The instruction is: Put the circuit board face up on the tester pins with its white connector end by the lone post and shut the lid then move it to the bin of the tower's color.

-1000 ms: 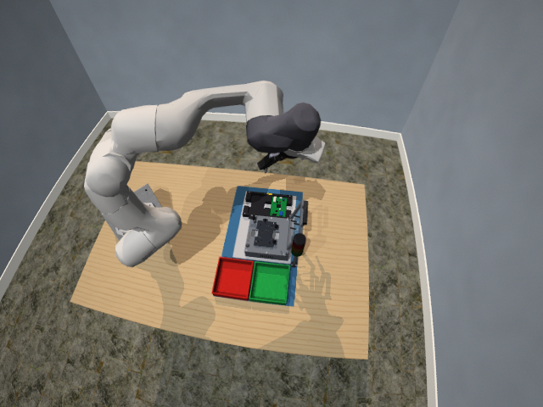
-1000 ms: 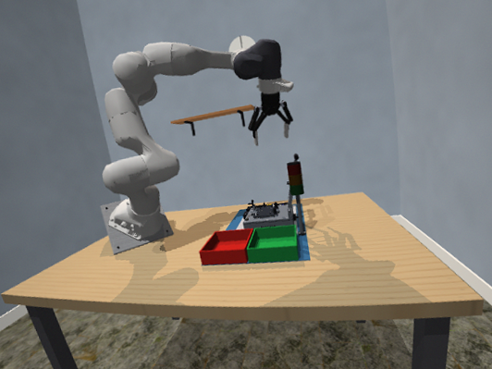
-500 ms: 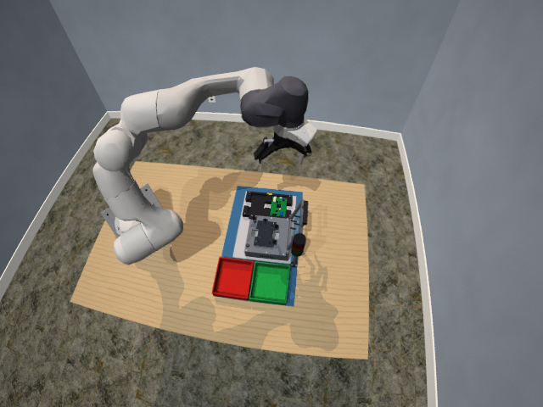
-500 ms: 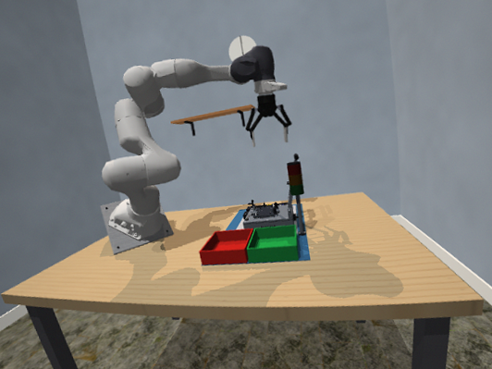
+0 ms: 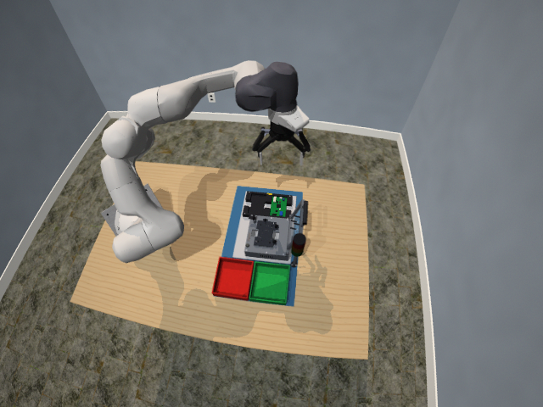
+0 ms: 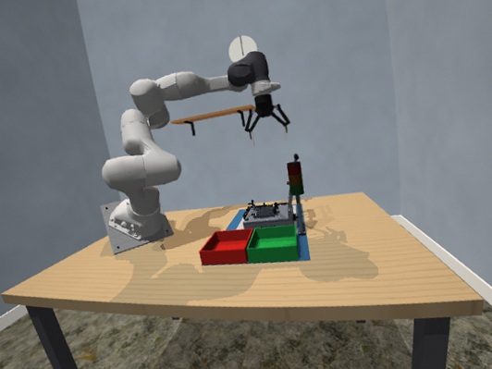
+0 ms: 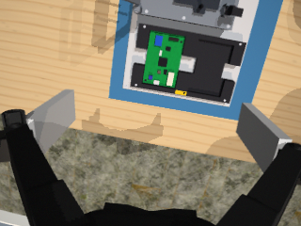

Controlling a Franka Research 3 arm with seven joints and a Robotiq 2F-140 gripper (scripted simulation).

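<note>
Right now my hand is 31 cm above the green circuit board. The rest, counted from my hand: tester plate (26 cm below, 15 cm to the right, 8 cm behind); then clear lid (19 cm to the right, 15 cm below, 3 cm ahead); then green bin (36 cm to the right, 32 cm below, 9 cm behind).
</note>
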